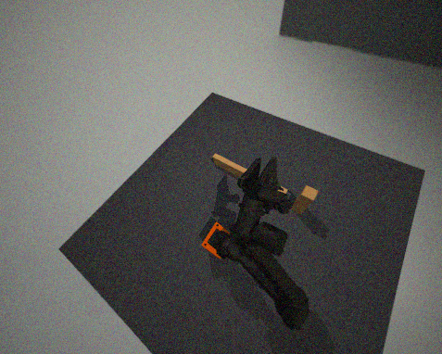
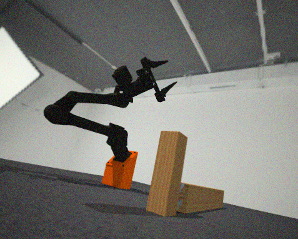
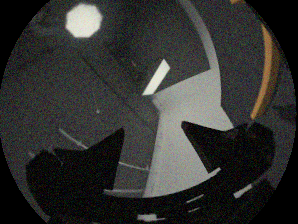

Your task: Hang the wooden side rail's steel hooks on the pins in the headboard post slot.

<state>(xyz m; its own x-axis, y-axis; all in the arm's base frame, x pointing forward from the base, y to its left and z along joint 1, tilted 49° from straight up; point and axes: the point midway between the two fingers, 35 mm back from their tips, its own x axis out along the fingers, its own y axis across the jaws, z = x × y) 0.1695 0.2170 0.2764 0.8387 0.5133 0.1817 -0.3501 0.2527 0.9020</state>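
My gripper tip is now 40 cm above the headboard post, 16 cm to the left of it and 14 cm short of it.
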